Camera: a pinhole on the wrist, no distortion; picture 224 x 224 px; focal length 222.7 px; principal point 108.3 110.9 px. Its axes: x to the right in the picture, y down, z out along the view. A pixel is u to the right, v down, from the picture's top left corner.
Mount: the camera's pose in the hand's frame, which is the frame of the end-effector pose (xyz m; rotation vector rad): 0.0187 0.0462 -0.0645 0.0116 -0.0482 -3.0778
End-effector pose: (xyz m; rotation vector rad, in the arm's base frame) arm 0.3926 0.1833 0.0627 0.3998 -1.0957 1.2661
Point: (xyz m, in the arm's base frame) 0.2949 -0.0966 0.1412
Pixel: 172.6 158.2
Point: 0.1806 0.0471 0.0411
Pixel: 182.7 18.7
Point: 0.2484 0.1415 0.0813
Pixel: 119.7 32.7
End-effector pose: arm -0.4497 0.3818 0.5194 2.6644 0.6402 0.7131
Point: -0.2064 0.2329 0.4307
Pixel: 54.4 25.2
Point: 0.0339 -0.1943 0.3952
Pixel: outside the picture
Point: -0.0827 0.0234 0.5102
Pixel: outside the picture
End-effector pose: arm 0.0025 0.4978 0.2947 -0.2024 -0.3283 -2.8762
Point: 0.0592 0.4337 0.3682
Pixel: 183.9 36.9
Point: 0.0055 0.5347 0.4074
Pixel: 125.2 187.6
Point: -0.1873 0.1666 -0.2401
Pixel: behind the camera
